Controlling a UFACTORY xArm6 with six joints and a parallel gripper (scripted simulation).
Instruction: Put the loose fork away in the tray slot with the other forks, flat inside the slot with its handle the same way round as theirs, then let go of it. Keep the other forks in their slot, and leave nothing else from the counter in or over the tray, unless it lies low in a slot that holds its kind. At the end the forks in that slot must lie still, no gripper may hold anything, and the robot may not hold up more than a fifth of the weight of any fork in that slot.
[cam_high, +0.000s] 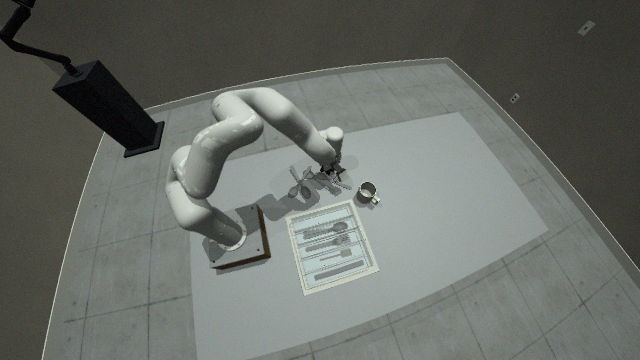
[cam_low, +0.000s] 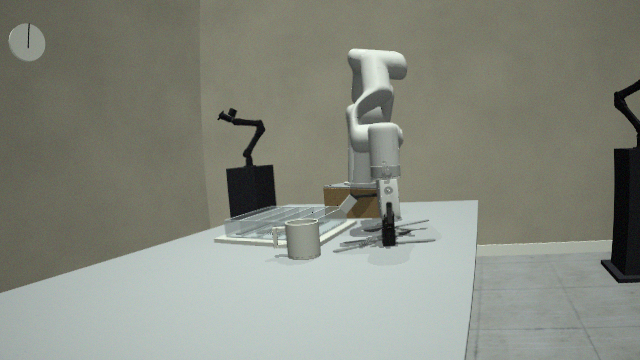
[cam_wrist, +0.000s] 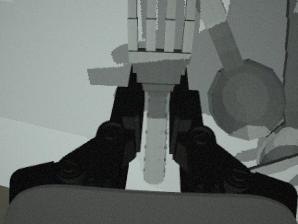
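My hand is 350 mm to the left of the clear cutlery tray, 100 mm past it and 30 mm below it. The rest, counted from my hand: white mug 180 mm to the right, 130 mm ahead, 20 mm above.
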